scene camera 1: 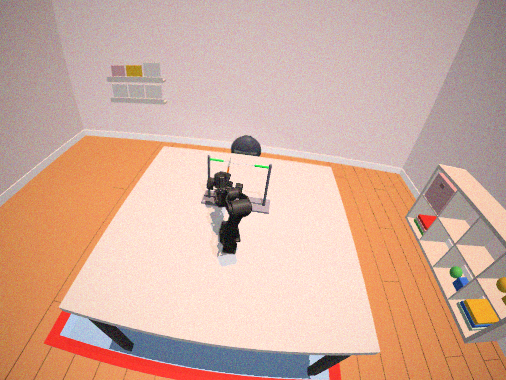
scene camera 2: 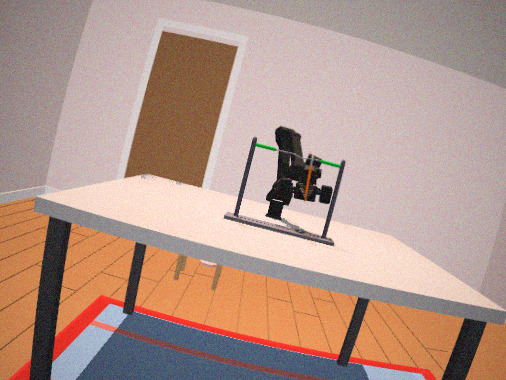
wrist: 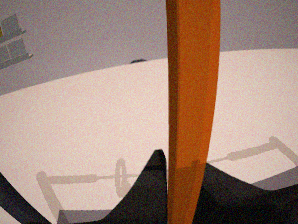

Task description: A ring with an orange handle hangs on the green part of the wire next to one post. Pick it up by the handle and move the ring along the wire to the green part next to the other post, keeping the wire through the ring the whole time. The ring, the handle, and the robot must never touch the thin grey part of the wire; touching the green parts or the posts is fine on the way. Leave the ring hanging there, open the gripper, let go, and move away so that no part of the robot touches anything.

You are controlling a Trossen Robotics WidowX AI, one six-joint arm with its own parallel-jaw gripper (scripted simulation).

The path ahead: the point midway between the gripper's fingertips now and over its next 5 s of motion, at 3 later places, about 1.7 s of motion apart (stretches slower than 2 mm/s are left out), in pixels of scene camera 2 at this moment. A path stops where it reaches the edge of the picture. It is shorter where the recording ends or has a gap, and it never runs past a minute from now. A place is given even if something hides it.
My gripper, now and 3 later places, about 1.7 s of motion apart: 305,199; 316,202; 316,201; 314,195
